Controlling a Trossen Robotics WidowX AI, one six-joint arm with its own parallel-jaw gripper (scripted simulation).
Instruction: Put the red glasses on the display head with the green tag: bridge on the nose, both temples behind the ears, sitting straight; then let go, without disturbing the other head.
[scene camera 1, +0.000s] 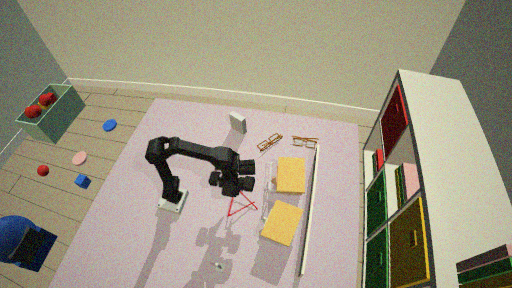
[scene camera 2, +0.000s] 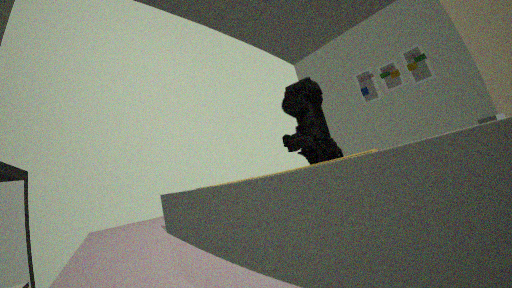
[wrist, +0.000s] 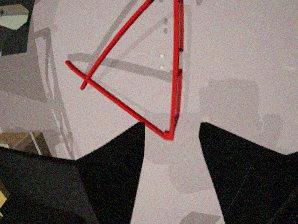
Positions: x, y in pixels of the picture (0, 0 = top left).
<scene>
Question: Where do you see the gripper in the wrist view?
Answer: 172, 129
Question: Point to the gripper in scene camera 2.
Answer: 320, 172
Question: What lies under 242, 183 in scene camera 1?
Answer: The gripper.
</scene>
